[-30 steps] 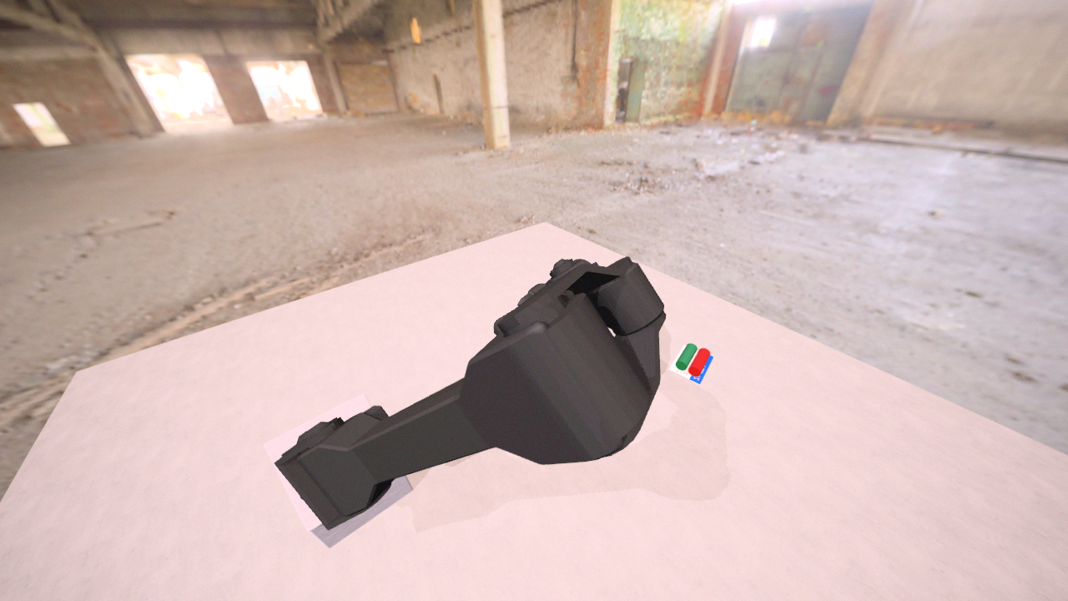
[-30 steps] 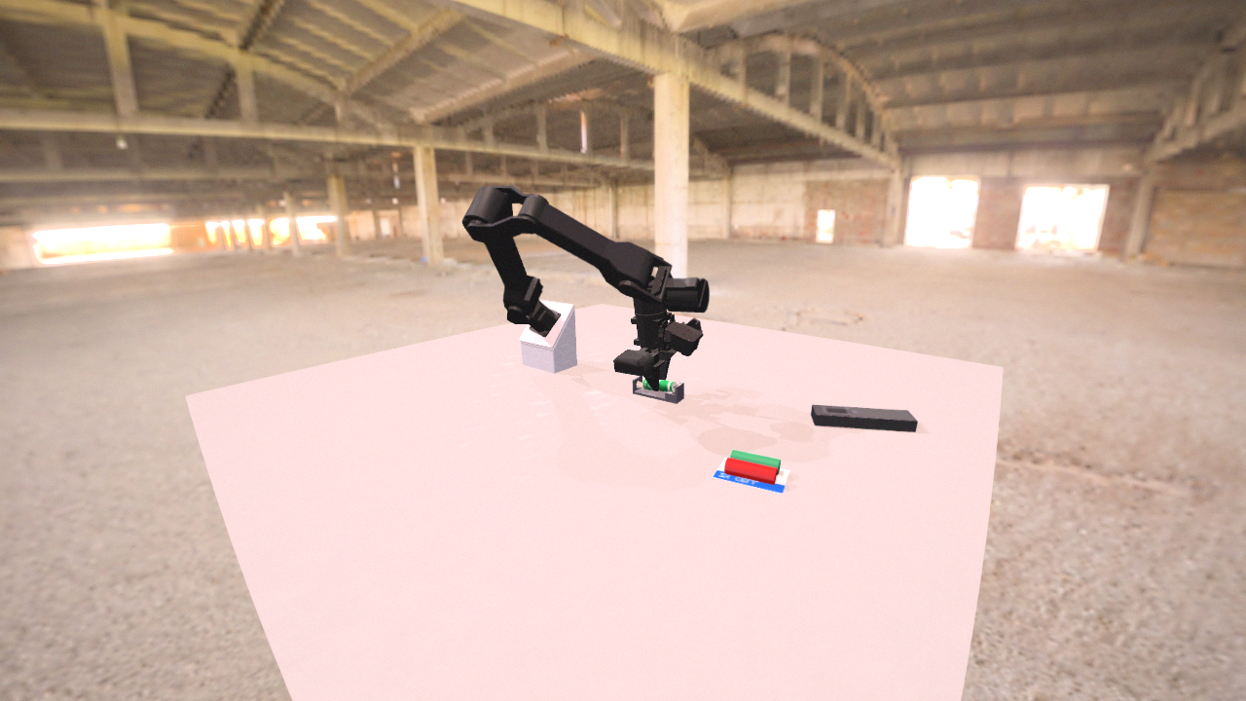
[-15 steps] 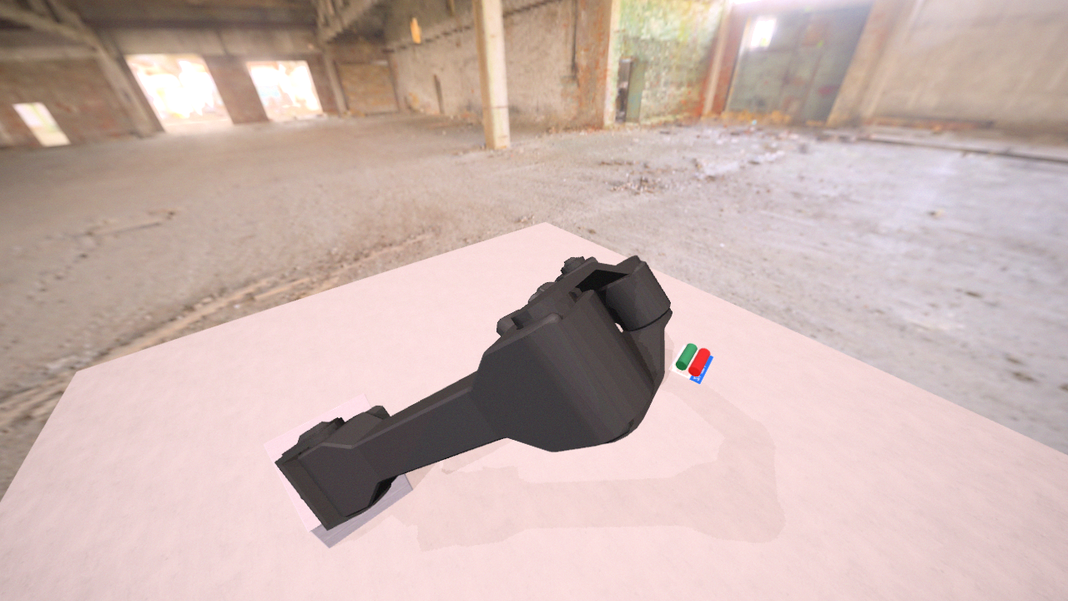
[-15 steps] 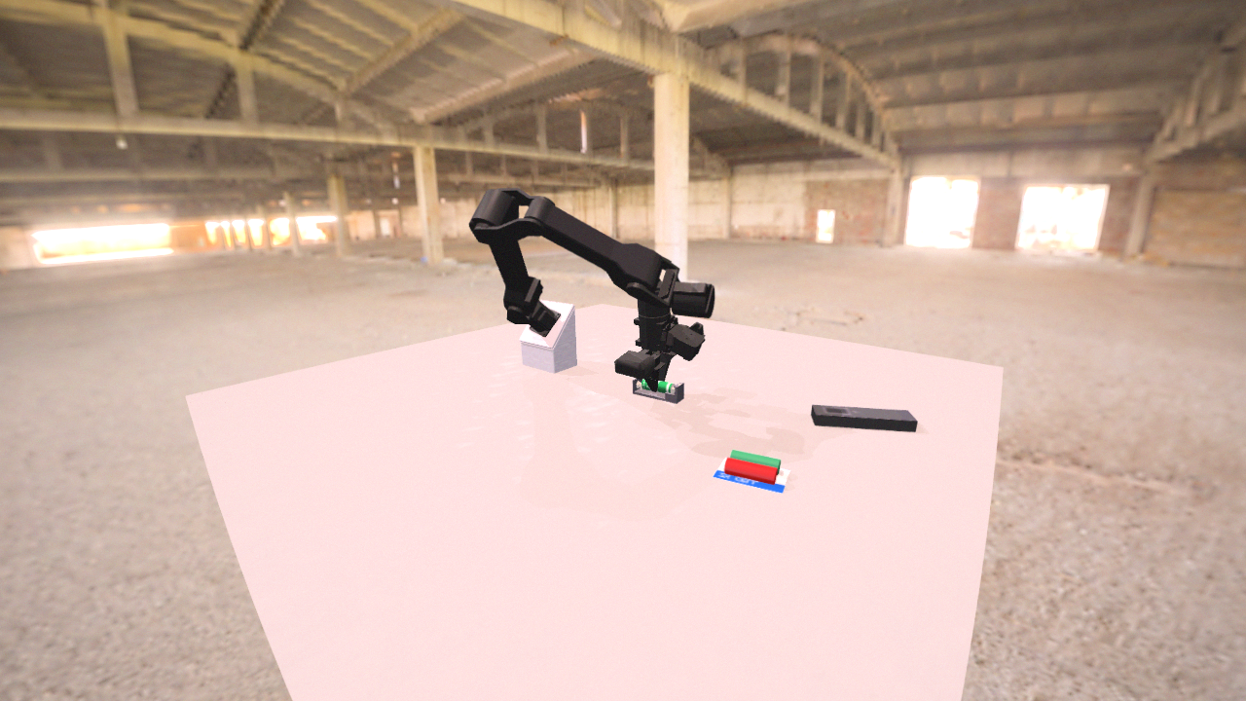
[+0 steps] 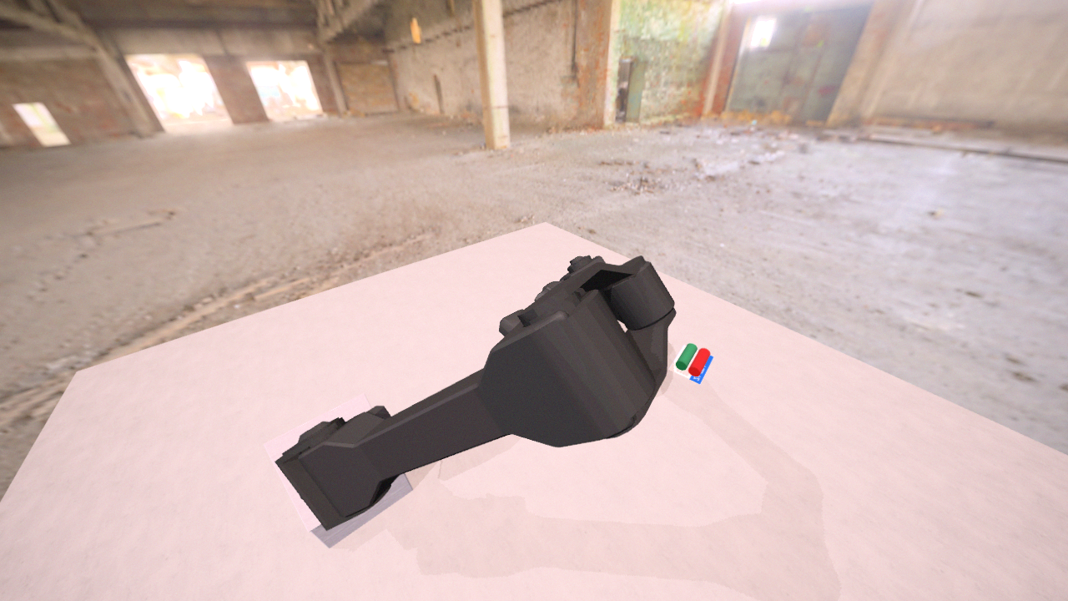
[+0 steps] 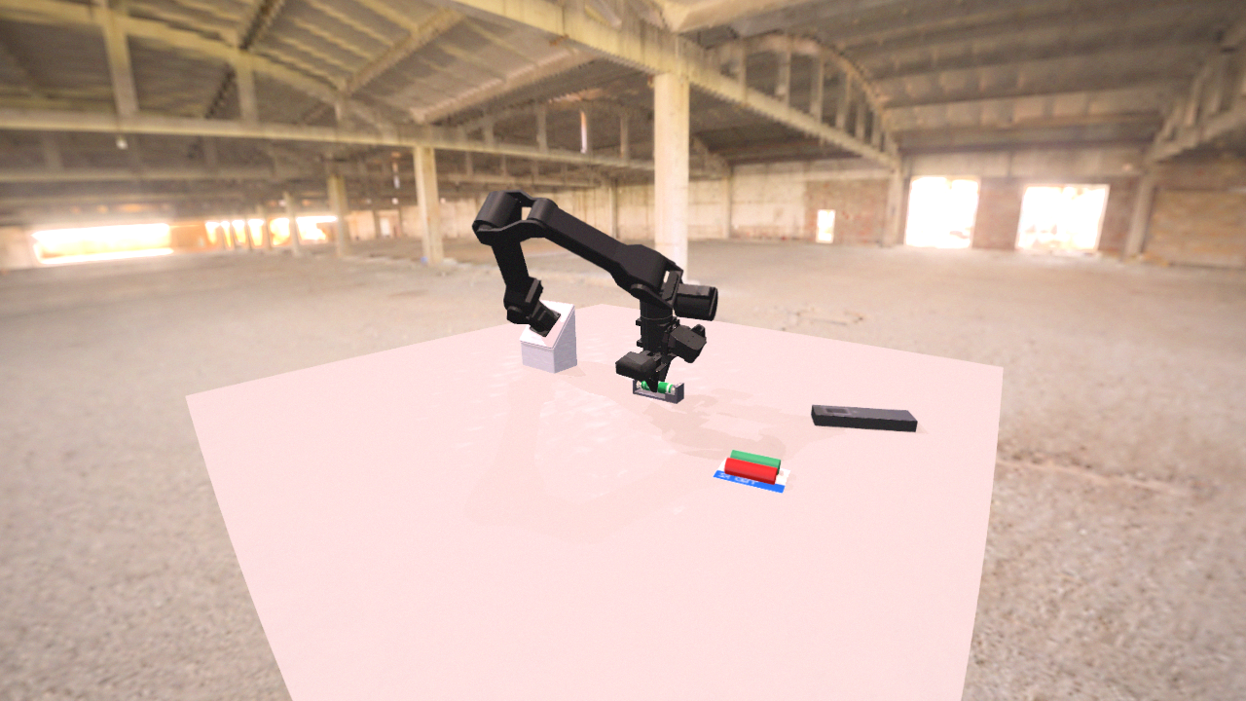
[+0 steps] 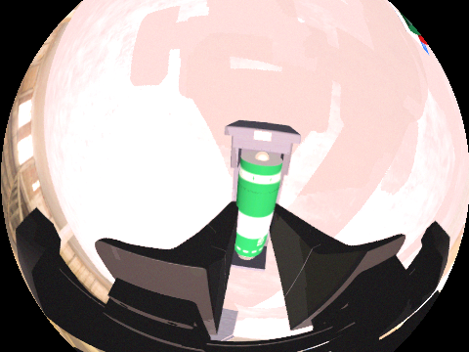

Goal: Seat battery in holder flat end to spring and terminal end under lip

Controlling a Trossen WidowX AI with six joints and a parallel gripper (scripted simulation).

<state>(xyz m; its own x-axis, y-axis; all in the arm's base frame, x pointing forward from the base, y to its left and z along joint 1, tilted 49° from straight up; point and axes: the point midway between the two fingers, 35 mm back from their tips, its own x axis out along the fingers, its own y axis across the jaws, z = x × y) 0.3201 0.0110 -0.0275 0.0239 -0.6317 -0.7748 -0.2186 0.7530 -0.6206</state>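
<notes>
The battery lies 1 cm above my gripper tip. From my gripper tip the other things lie so: flat black box: 33 cm ahead, 14 cm to the left; then white card: 28 cm ahead, 12 cm to the right.
</notes>
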